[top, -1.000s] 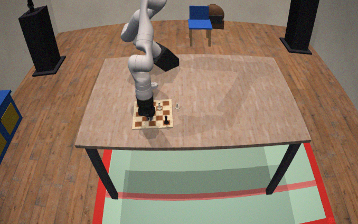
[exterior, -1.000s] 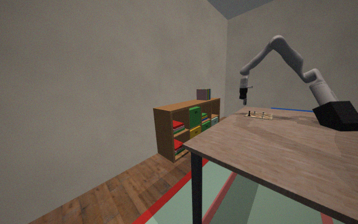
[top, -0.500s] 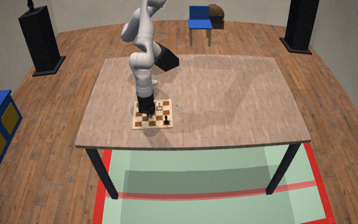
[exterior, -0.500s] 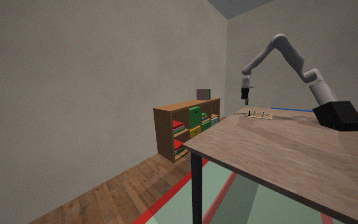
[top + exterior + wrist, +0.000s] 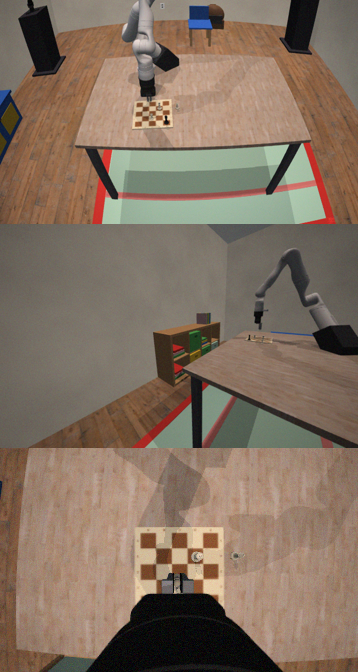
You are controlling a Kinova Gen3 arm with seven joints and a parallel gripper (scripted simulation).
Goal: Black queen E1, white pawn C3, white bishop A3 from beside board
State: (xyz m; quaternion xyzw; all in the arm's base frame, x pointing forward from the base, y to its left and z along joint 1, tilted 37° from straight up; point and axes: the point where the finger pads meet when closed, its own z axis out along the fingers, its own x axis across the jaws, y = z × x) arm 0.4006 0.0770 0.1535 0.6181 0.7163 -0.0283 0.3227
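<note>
Right now my hand is 1 cm to the right of the chessboard and 12 cm above it. The rest, counted from my hand: black queen 7 cm ahead, 9 cm to the left, 9 cm below; white pawn 1 cm below.
</note>
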